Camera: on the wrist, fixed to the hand. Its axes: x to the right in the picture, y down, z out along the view.
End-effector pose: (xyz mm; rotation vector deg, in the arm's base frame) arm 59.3 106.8 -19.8 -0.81 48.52 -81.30
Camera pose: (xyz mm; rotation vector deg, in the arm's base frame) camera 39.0 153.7 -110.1 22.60 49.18 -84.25
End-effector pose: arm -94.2 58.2 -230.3 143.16 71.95 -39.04
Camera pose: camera -33.5 83.1 -149.9 -160.75 -67.53 30.43
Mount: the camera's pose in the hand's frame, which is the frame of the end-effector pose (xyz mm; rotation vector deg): 6.7 36.0 -97.1 14.59 14.59 4.12
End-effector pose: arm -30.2 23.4 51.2 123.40 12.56 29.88
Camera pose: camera -68.3 75.1 132.7 134.32 20.98 48.69
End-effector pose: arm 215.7 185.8 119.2 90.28 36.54 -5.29
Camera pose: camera 206.8 280.4 161.0 107.31 45.28 4.92
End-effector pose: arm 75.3 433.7 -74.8 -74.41 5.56 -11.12
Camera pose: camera 67.5 349.7 -135.2 -57.91 18.65 -17.19
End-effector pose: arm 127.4 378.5 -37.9 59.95 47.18 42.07
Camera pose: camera 43.0 438.6 -32.1 70.48 64.44 48.73
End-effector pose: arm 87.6 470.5 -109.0 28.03 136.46 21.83
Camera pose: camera 27.2 491.7 -27.3 38.88 153.66 10.28
